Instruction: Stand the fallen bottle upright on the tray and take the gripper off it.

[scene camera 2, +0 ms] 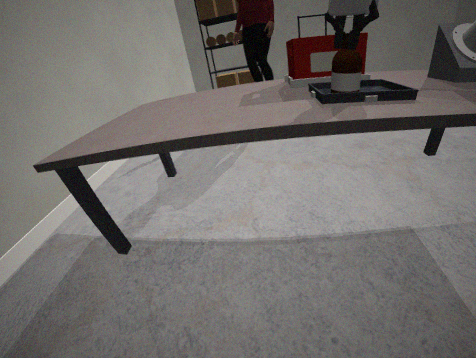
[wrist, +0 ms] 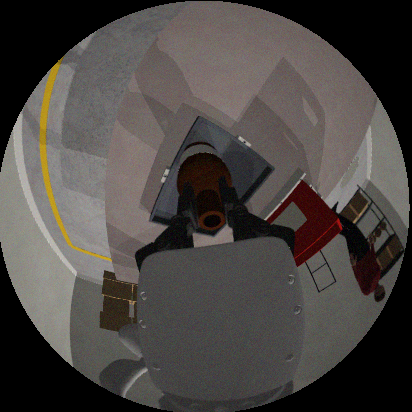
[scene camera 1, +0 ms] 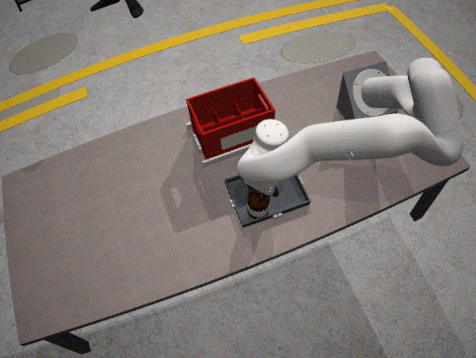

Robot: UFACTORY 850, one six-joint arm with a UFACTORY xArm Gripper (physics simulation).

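Note:
The brown bottle (scene camera 1: 258,202) (scene camera 2: 346,65) (wrist: 204,172) with a pale label band stands upright, neck up, over the left front part of the dark tray (scene camera 1: 290,197) (scene camera 2: 395,94) (wrist: 245,162). In scene camera 2 its base is at the level of the tray; whether it touches the tray floor cannot be told for sure. My gripper (scene camera 1: 260,193) (scene camera 2: 346,44) (wrist: 205,188) points down and is shut on the bottle's neck, one finger on each side. The bottle's mouth shows between the fingers in the wrist view.
A red crate (scene camera 1: 212,145) (scene camera 2: 299,57) (wrist: 317,217) with compartments stands behind the tray, with pale strips along its base. The robot's grey mount (scene camera 1: 348,100) (scene camera 2: 442,62) is at the right of the table (scene camera 1: 100,225). A person (scene camera 2: 256,42) (wrist: 365,267) is beyond the table.

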